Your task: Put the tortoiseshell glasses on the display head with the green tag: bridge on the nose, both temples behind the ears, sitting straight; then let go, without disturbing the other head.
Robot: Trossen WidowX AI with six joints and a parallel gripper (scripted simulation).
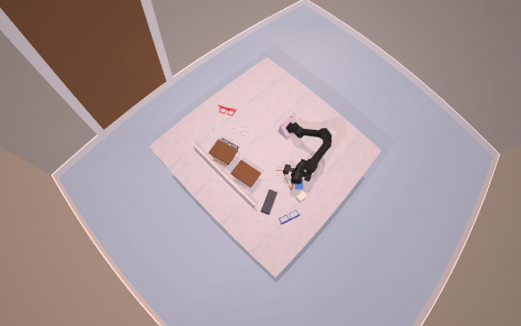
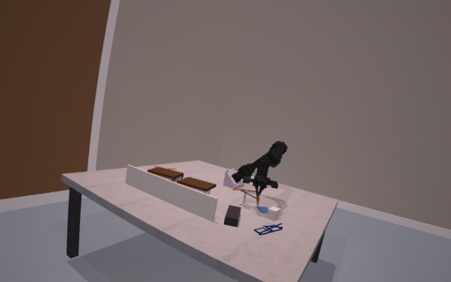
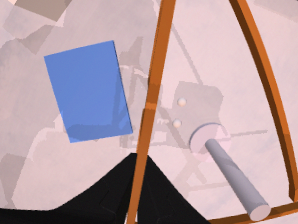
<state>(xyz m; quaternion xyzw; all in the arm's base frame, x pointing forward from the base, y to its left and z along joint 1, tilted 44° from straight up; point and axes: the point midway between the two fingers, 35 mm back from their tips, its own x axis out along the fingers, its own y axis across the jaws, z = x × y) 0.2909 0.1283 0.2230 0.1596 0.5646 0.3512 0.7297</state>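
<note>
The round base is 1 cm ahead of my gripper tip, 7 cm to the right of it and 4 cm below it. Also, from my gripper tip: dark box 24 cm ahead, 4 cm to the right, 4 cm below; then white cube 8 cm ahead, 12 cm to the left, 3 cm below; then blue card 5 cm to the left, 6 cm below.
</note>
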